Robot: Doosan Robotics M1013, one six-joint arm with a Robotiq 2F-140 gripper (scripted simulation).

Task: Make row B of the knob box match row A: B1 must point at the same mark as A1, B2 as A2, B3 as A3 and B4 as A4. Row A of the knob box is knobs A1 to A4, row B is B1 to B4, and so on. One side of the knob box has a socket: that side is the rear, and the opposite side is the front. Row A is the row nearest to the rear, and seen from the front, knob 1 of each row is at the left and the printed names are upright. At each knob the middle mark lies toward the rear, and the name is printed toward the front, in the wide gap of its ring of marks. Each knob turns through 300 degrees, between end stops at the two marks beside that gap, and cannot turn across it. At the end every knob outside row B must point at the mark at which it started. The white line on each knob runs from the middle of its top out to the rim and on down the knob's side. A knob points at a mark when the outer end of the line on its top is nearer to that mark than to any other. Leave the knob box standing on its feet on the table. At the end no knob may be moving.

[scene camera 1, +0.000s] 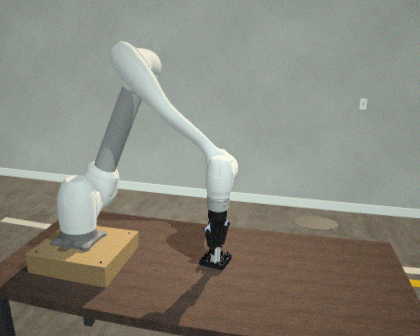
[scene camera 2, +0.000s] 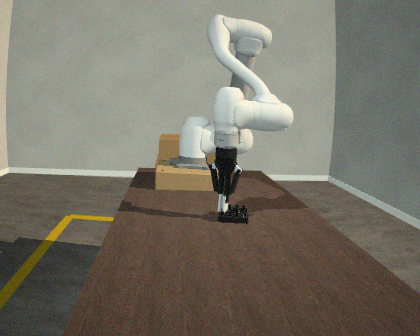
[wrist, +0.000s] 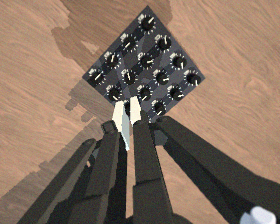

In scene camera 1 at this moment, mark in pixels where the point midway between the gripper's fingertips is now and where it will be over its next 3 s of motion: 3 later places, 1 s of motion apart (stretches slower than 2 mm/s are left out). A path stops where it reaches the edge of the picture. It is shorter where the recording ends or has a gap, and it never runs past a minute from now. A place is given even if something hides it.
The gripper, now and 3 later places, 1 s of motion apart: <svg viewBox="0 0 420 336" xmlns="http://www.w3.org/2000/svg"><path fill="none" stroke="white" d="M215 261L215 252L215 251L215 249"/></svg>
